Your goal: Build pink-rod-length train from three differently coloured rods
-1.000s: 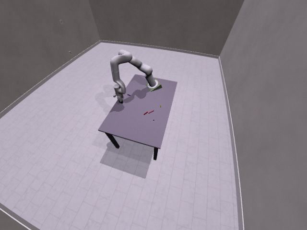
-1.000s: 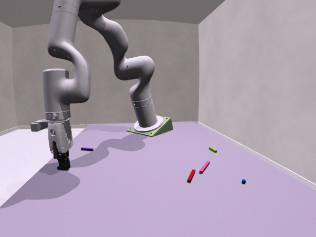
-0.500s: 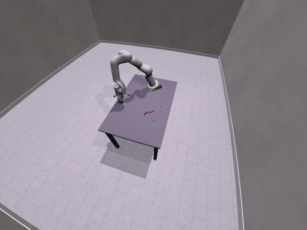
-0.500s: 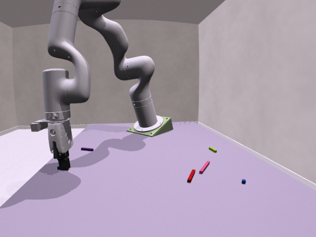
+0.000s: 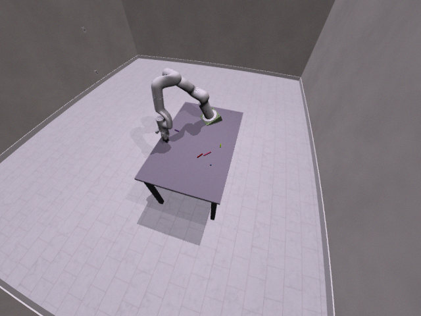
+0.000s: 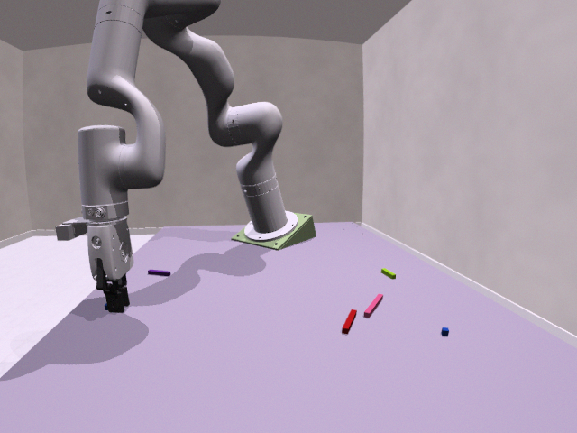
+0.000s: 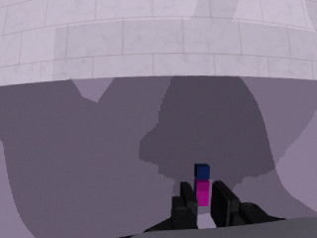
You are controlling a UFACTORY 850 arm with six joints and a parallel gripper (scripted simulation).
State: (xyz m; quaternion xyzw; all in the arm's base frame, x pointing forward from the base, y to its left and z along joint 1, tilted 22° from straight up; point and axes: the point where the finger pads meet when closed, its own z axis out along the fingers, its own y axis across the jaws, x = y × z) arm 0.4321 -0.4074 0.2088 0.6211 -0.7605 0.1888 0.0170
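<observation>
Now: hand 2 cm above the magenta rod and 1 cm to the left of it. Round my hand: purple rod (18 cm behind, 7 cm to the left, 2 cm below); then pink rod (47 cm to the left, 14 cm ahead, 2 cm below); then red rod (39 cm to the left, 17 cm ahead, 2 cm below).
</observation>
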